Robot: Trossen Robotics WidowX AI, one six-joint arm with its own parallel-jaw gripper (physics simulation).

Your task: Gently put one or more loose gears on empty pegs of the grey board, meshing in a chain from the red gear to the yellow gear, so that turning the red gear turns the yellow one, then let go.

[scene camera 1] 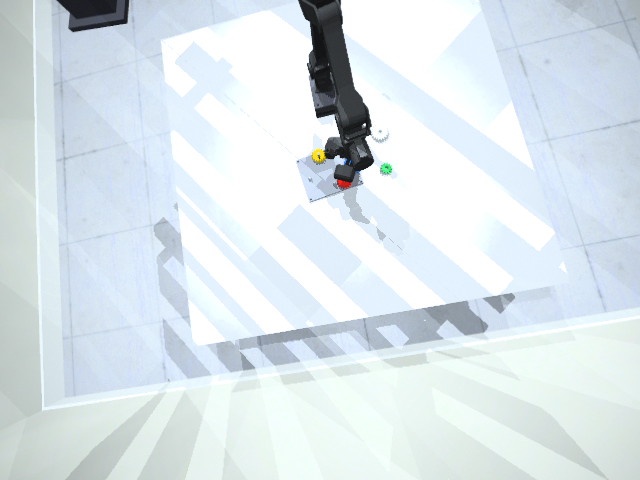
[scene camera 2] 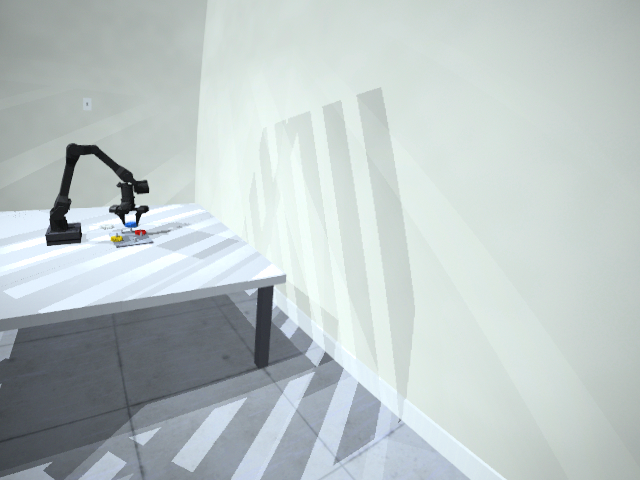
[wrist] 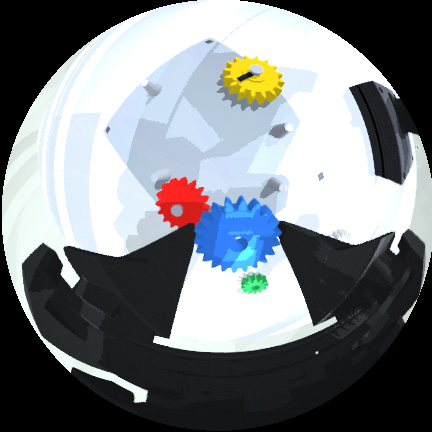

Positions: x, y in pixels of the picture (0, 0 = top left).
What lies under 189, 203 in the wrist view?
A red gear.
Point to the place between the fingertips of the gripper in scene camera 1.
At 350, 165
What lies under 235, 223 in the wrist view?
A blue gear.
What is the gripper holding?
A blue gear.
